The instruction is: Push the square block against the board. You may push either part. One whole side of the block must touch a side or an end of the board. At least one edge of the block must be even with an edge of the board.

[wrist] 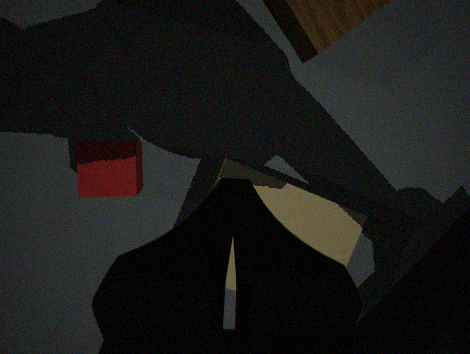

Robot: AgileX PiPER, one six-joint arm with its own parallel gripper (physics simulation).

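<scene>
A red square block (107,177) stands left of centre, its upper part in dark shadow. A flat tan board (312,212) lies slanted right of centre. Its upper left part and far edge are shaded, and its lower left part is hidden behind my gripper. The block and the board are apart, with a stretch of grey table between them. My gripper (234,198) is shut and empty. Its tips are over the left part of the board, to the right of the block. Whether the tips touch the board cannot be told.
A brown wooden piece (340,20) with a dark side shows at the top right, cut off by the view's edge. A wide shadow of the arm lies across the grey table (40,250). A large black shape fills the lower right corner.
</scene>
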